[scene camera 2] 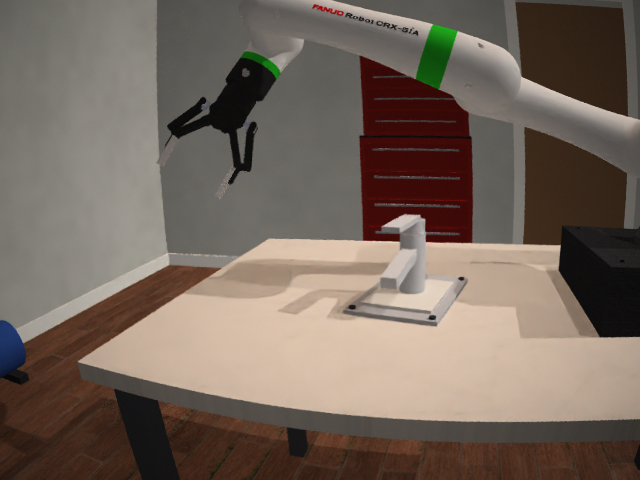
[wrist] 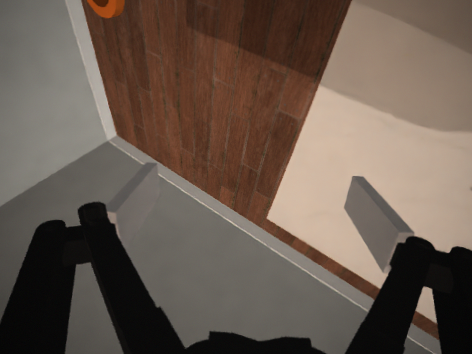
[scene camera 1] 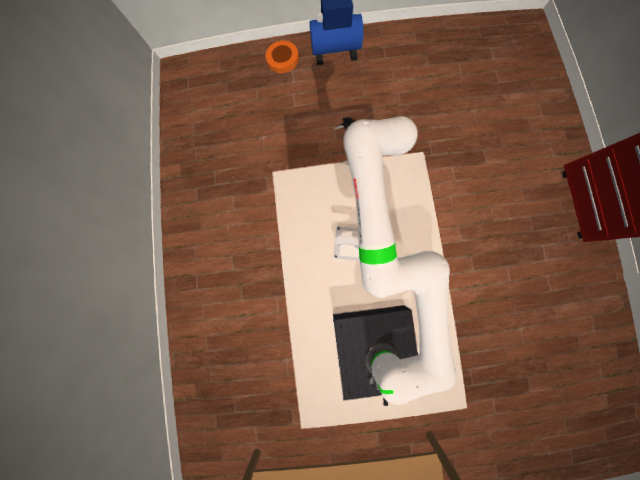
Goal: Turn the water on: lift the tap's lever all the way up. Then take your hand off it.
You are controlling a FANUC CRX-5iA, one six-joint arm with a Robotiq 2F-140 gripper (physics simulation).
Labels:
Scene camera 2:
my gripper: 187,180
grey base plate: 355,308
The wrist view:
my gripper: 253,186

